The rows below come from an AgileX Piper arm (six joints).
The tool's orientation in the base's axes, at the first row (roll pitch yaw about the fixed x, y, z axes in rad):
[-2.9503 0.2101 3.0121]
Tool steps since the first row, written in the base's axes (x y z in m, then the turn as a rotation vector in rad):
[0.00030 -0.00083 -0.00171 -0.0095 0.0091 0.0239]
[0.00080 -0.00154 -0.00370 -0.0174 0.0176 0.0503]
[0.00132 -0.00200 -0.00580 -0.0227 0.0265 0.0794]
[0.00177 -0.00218 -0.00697 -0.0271 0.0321 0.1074]
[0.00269 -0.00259 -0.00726 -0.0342 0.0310 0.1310]
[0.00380 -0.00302 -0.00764 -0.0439 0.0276 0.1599]
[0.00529 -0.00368 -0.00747 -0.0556 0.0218 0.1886]
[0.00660 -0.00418 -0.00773 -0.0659 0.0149 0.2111]
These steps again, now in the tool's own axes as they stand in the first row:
[-0.00004 -0.00044 0.00187 0.0054 0.0028 -0.0266]
[-0.00020 -0.00067 0.00403 0.0086 0.0048 -0.0552]
[-0.00032 -0.00064 0.00623 0.0088 0.0071 -0.0860]
[-0.00054 -0.00052 0.00748 0.0079 0.0066 -0.1149]
[-0.00142 -0.00071 0.00801 0.0098 0.0000 -0.1386]
[-0.00247 -0.00087 0.00866 0.0127 -0.0103 -0.1673]
[-0.00404 -0.00130 0.00891 0.0173 -0.0232 -0.1957]
[-0.00532 -0.00151 0.00950 0.0218 -0.0358 -0.2177]

